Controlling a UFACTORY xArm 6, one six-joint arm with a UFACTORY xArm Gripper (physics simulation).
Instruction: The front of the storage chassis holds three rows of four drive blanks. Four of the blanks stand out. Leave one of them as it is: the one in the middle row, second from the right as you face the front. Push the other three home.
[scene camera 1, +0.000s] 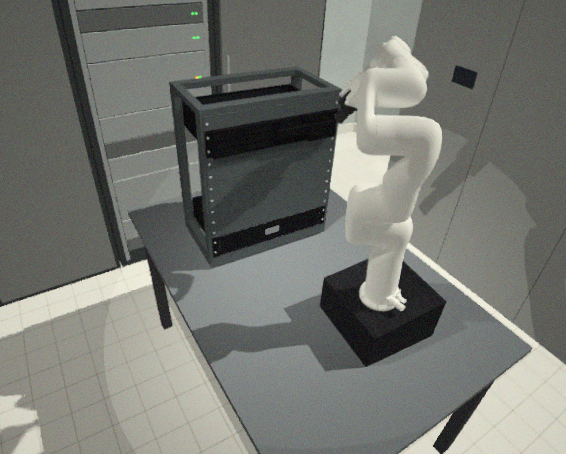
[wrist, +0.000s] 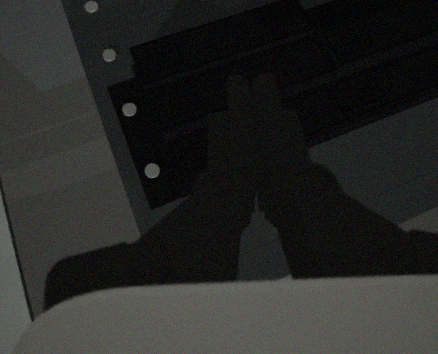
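Observation:
The storage chassis (scene camera 1: 270, 134) (wrist: 141, 140) is the black unit across the top of the rack's front. Its rows are too dark to tell apart in the scene view. In the wrist view, one long dark blank (wrist: 222, 46) near the chassis's screwed end stands out past the chassis edge. How far the other blanks stand out is too dark to tell. My gripper (scene camera 1: 345, 106) (wrist: 248, 107) is shut and empty, at the right end of the chassis front. Its fingertips overlap the dark front in the wrist view; whether they touch a blank is unclear. The fingers hide part of the front.
The grey rack frame (scene camera 1: 204, 175) stands on the table (scene camera 1: 250, 295). A black unit (scene camera 1: 245, 241) with a pale label sits at its bottom. Below the chassis is a grey panel (scene camera 1: 270, 185). My arm's black base block (scene camera 1: 350, 320) is in front. A server cabinet (scene camera 1: 145, 85) stands behind.

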